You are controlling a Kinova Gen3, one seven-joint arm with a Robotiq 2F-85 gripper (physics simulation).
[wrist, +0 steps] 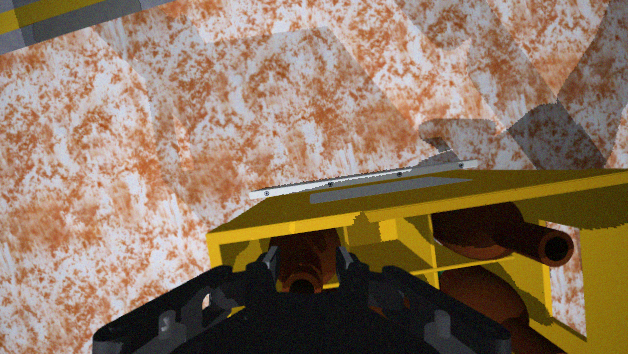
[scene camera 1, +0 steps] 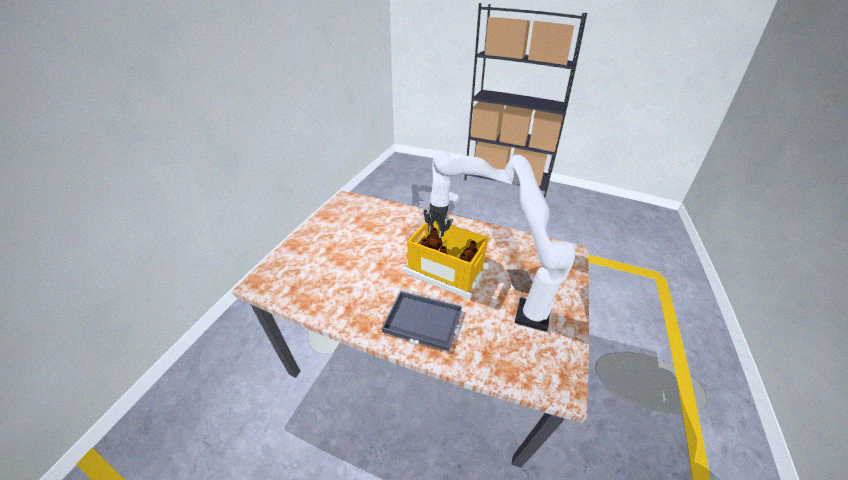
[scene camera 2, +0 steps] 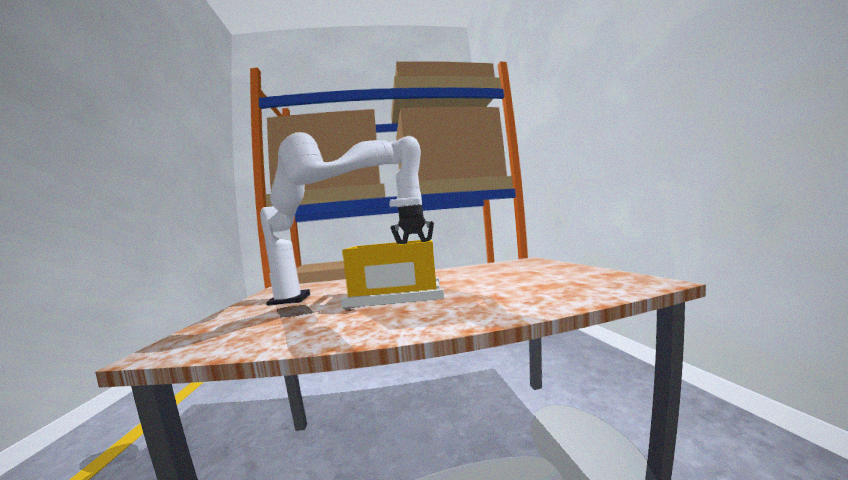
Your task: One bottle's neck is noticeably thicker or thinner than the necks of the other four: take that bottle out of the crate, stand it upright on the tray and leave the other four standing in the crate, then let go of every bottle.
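Frame: origin at the arm's base, x ahead, y left, z up, level; metres.
Seen in the pictures: gripper, between the fingertips: [wrist: 308, 258] [scene camera 1: 435, 234]; arm's base, origin of its link: [scene camera 1: 534, 311] [scene camera 2: 288, 295].
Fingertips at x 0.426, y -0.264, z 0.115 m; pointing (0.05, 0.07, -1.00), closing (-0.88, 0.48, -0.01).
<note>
Offsets run from my fingertips to a thing's top centre. "spot": to the spot under its first point.
My gripper [scene camera 1: 436, 232] [scene camera 2: 414, 240] [wrist: 308, 258] is partly open, fingers down, at the rim height of the yellow crate @(dx -0.061, dy +0.075, dz +0.043 m) [scene camera 1: 467, 276] [scene camera 2: 355, 273] [wrist: 605, 280]. In the wrist view its fingertips stand on either side of a brown bottle @(dx +0.007, dy +0.006, dz +0.031 m) [wrist: 312, 245] in the corner compartment, with a gap; it grips nothing. Two more bottles, one @(dx -0.160, dy +0.063, dz +0.031 m) [wrist: 475, 232] with its open mouth showing and one @(spot: dx -0.122, dy +0.116, dz -0.018 m) [wrist: 480, 295] partly cut off, stand at the crate's other end. The gripper hides the rest. In scene camera 2 the crate wall hides the bottles. The grey tray @(spot: dx -0.002, dy +0.352, dz -0.127 m) [scene camera 1: 422, 318] is empty. Neck thicknesses cannot be compared here.
A low white strip [scene camera 1: 437, 281] [scene camera 2: 392, 297] [wrist: 360, 181] runs along the crate's foot. The arm's base [scene camera 1: 538, 297] [scene camera 2: 285, 273] stands on the table beside the crate. A black shelf rack [scene camera 1: 517, 101] and an orange-blue rack [scene camera 2: 446, 93] stand beyond the table.
</note>
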